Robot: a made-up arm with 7 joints.
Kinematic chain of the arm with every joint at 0, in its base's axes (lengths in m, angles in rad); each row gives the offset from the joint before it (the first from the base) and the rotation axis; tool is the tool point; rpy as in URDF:
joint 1: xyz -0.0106 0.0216 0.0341 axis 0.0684 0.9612 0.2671
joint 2: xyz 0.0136 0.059 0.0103 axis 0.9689 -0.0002 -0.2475
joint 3: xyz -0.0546 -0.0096 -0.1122 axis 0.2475 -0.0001 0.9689
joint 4: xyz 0.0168 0.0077 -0.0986 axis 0.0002 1 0
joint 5: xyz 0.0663 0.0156 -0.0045 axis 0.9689 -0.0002 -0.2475
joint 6: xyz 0.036 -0.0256 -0.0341 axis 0.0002 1 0
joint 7: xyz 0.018 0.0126 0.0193 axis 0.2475 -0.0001 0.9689
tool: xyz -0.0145 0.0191 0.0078 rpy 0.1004 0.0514 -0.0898
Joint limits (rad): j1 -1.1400..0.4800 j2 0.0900..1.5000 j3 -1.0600..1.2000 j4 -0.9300..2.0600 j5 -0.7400..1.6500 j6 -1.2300..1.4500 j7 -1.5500..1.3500
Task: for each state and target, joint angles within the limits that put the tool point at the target. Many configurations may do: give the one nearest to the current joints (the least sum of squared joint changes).
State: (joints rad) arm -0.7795 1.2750 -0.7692 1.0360 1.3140 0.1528 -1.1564
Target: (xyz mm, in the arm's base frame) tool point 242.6 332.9 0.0
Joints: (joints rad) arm -1.0056 1.2594 -0.7655 1.1845 1.3089 0.3267 -1.3199
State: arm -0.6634 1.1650 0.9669 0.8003 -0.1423 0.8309 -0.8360
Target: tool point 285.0 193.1 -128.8
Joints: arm -1.1047 0.2985 0.7653 1.1069 -0.2073 0.9383 -1.0256
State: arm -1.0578 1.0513 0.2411 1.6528 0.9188 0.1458 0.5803
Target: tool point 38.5 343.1 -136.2
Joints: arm -0.3428 0.9278 0.3058 1.8118 0.9221 0.4013 0.5019
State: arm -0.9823 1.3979 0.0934 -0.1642 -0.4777 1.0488 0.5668
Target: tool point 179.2 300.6 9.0
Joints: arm -0.4382 1.2282 0.0758 0.3566 -0.4586 1.1252 0.4996
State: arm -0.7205 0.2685 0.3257 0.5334 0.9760 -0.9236 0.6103
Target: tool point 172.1 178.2 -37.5
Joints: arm -0.8063 0.3900 0.3507 -0.2239 1.0589 -0.8089 0.4156
